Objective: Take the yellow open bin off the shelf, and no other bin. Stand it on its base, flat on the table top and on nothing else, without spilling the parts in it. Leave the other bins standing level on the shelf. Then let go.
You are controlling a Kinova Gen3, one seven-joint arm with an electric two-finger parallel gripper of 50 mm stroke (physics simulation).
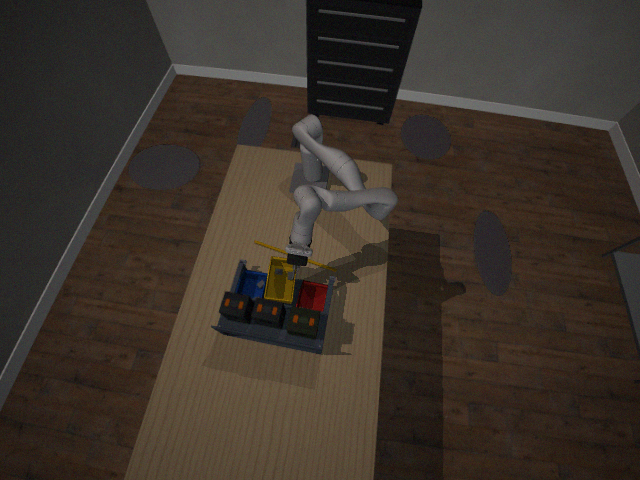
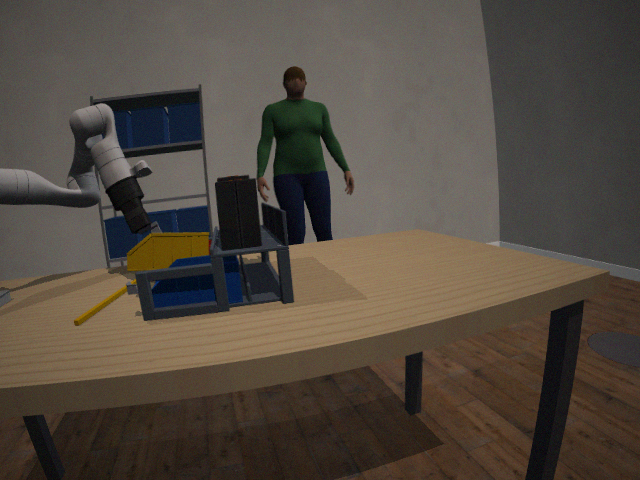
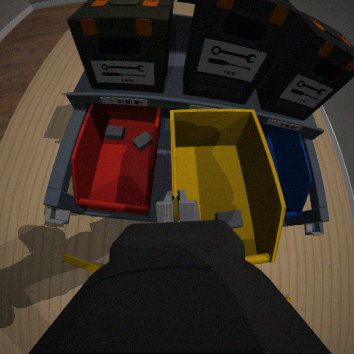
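Seen in the pictures: gripper, fingertip midpoint: [image 1: 294,277] [image 3: 175,200]; arm's base at its link origin: [image 1: 312,174].
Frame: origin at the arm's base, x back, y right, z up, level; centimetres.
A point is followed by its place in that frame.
The yellow bin [image 1: 279,288] {x -59.3, y 0.0, z 3.0 cm} [image 2: 170,250] {x -57.7, y 4.5, z 7.5 cm} [image 3: 215,170] {x -60.1, y 0.5, z 3.0 cm} hangs raised over the middle of the shelf's front part, roughly level, its base about as high as the side frame's top rail. Grey parts lie inside it. My gripper [image 1: 294,270] {x -54.7, y -5.0, z 6.5 cm} [image 2: 154,227] [image 3: 175,200] {x -54.7, y -5.0, z 6.5 cm} is shut on its side wall, the wall next to the red bin. The red bin [image 1: 313,296] {x -58.3, y -13.4, z -1.4 cm} [image 3: 117,172] {x -59.6, y -14.1, z -1.5 cm} and the blue bin [image 1: 251,285] {x -59.4, y 12.1, z -1.5 cm} [image 2: 193,290] {x -62.8, y 15.3, z 1.5 cm} [image 3: 290,172] {x -62.1, y 15.0, z 1.9 cm} sit on the shelf [image 1: 258,333] {x -78.1, y 2.0, z 7.9 cm} [image 2: 219,285] {x -67.7, y 17.4, z 2.4 cm} [image 3: 61,175] {x -55.9, y -18.6, z 6.1 cm} on either side. The red bin holds grey parts.
Three dark cases [image 1: 302,321] {x -72.4, y -12.8, z 17.5 cm} [image 2: 237,214] {x -72.2, y 14.3, z 13.9 cm} [image 3: 227,60] {x -68.5, y -1.4, z 14.0 cm} stand on the shelf's upper board behind the bins. A yellow bar [image 1: 266,245] {x -40.9, y 11.3, z -1.4 cm} [image 2: 103,305] {x -41.9, y 6.8, z -1.9 cm} [image 3: 80,261] {x -45.3, y -17.4, z -1.4 cm} lies across the table top [image 1: 268,413] {x -102.3, y -7.2, z -2.3 cm} [image 2: 413,279] {x -104.9, y 13.9, z -2.4 cm} in front of the shelf. A person [image 2: 299,139] stands beyond the table.
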